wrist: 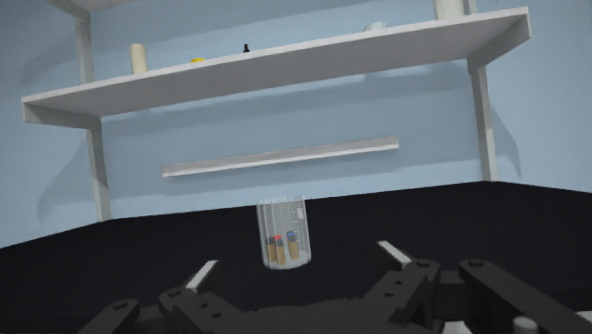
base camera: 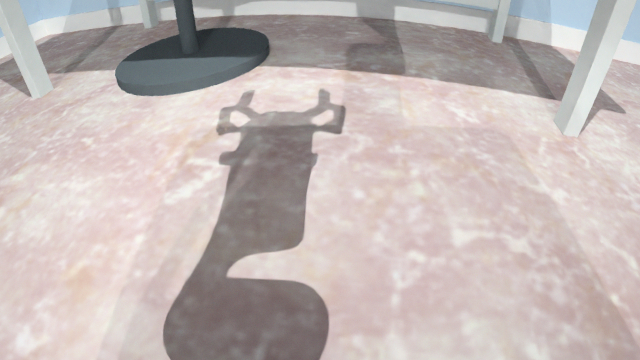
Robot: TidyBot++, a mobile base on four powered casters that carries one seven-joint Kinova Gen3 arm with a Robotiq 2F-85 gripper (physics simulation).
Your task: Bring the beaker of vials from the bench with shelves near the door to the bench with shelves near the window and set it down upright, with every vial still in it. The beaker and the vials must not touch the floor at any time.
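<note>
The clear beaker point(wrist: 284, 220) stands upright on the black bench top point(wrist: 165, 250) in the wrist view, a little left of the middle. Several vials point(wrist: 281, 250) with brown contents and dark, red and blue caps stand low inside it. My gripper point(wrist: 299, 268) is open and empty. Its fingertips are wide apart, and the beaker shows between them in the picture, beyond the tips and somewhat nearer the left one. The beaker does not show in the base camera view. I cannot tell from these frames which of the two benches this is.
A white shelf point(wrist: 280, 65) with bottles and jars hangs above the bench, and a white rail point(wrist: 280, 157) is on the wall. In the base camera view, a dark round stool base point(base camera: 220, 55) stands between the white bench legs point(base camera: 585, 90). The arm's shadow lies on the floor.
</note>
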